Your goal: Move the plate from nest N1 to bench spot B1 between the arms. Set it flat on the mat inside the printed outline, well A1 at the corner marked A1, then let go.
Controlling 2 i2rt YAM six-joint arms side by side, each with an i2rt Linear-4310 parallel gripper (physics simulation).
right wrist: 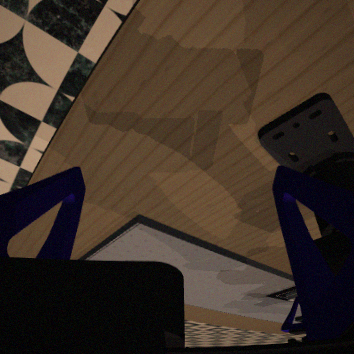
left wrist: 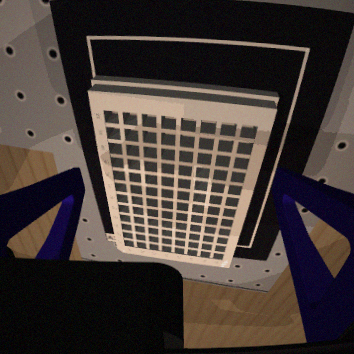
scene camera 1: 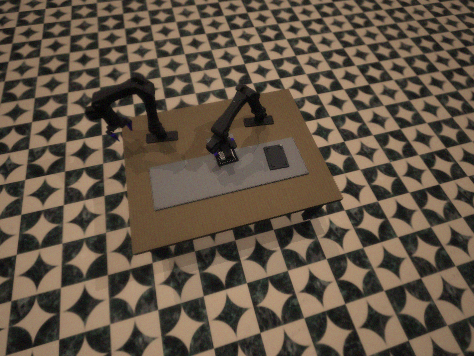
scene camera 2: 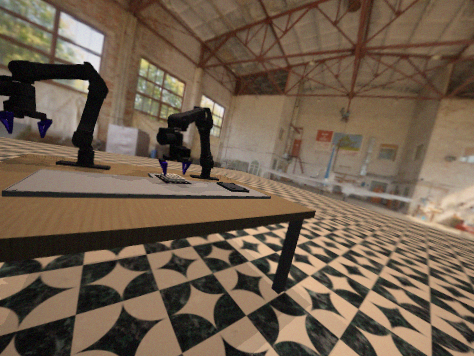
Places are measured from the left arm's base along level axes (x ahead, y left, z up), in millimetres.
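Where they show: left gripper, fingertip midpoint: (left wrist: 177, 177) (scene camera 2: 174, 175); right gripper, fingertip midpoint: (right wrist: 178, 176) (scene camera 1: 125, 135) (scene camera 2: 27, 135); left arm's base, link origin: (scene camera 1: 258, 121) (scene camera 2: 204, 178); right arm's base, link origin: (right wrist: 329, 167) (scene camera 1: 162, 137) (scene camera 2: 85, 166).
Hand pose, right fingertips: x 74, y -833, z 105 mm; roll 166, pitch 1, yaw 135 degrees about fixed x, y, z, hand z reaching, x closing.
Things, the pixels of their top centre, and the offset from my right fingertips. "*": a spot on its surface instead. Level surfaces: height alone.
- black mat, surface height: dz -90 mm
- printed outline, surface spot: (left wrist: 308, 50) * dx +220, dy +532, dz -90 mm
- A1 mark, top centre: (left wrist: 112, 237) dx +56, dy +609, dz -90 mm
- dark rectangular pad, surface spot: (scene camera 2: 233, 187) (scene camera 1: 276, 159) * dx +244, dy +873, dz -84 mm
- grey board, surface height: dz -92 mm
- wooden table, surface height: dz -105 mm
The pale, many-welled plate (left wrist: 185, 200) (scene camera 1: 222, 156) (scene camera 2: 174, 178) lies on the black mat (left wrist: 307, 100) between the arms. In the left wrist view, mat shows inside the printed outline (left wrist: 308, 50) beyond the plate's far end and along its right side; its near end overlaps the near line. The A1 mark (left wrist: 111, 237) shows at the near left corner. Well A1 is too small to make out. My left gripper (left wrist: 177, 177) (scene camera 1: 224, 148) (scene camera 2: 174, 173) is open above the plate, fingers apart on both sides. My right gripper (right wrist: 178, 176) (scene camera 1: 124, 133) (scene camera 2: 26, 135) is open, high above the table's left edge.
A dark rectangular pad (scene camera 1: 276, 157) (scene camera 2: 233, 187) lies on the grey board (scene camera 1: 185, 185) (scene camera 2: 100, 187) (right wrist: 165, 250), right of the plate in both scene views. The board lies on the wooden table (scene camera 1: 240, 206) (scene camera 2: 200, 215). The arm bases stand along its back.
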